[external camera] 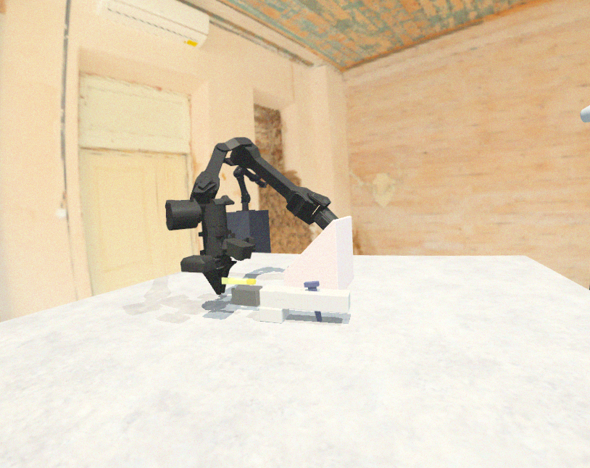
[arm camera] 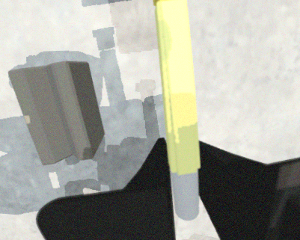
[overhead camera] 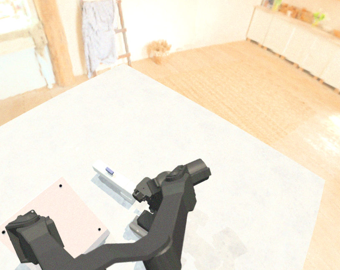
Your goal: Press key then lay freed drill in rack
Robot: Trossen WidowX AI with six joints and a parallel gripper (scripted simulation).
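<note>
My gripper tip is 4 cm to the right of the drill, 3 cm below it and 1 cm past it. Round my gripper tip: white block 19 cm to the left, 4 cm behind, 1 cm below; grey rack 8 cm behind, 3 cm below, 1 cm to the left; blue key 21 cm to the left, 4 cm behind, 1 cm above.
</note>
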